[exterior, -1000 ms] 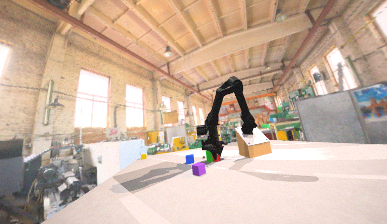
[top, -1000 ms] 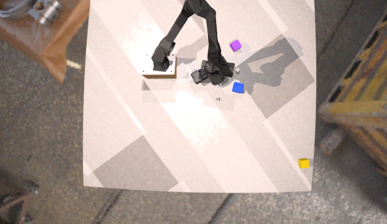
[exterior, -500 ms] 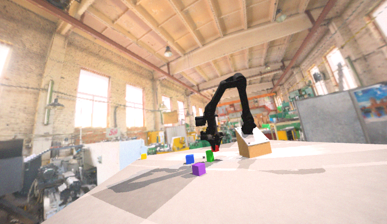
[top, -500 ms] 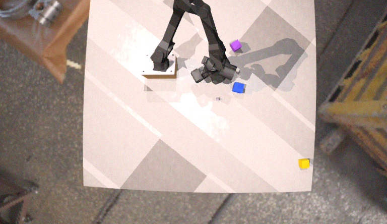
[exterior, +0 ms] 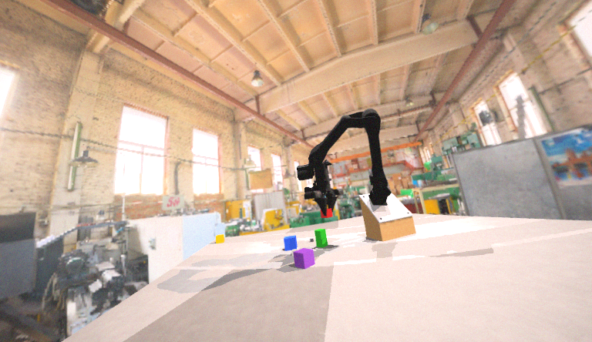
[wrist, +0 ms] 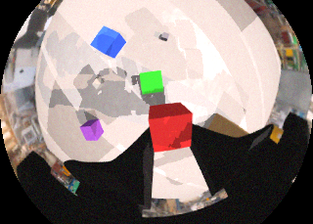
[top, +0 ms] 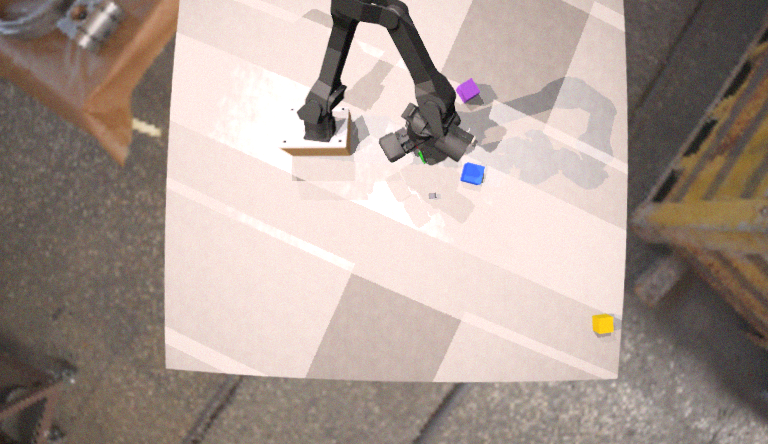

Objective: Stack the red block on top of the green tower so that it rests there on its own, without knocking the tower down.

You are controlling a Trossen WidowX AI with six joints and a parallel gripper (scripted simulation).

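Now: the blue block 170 mm ahead of my gripper tip, 100 mm below it and 60 mm to the right of it. Also, from my gripper tip: purple block: 160 mm to the left, 120 mm ahead, 100 mm below; then red block: 10 mm to the right, 10 mm above; then yellow block: 600 mm ahead, 410 mm to the right, 100 mm below.
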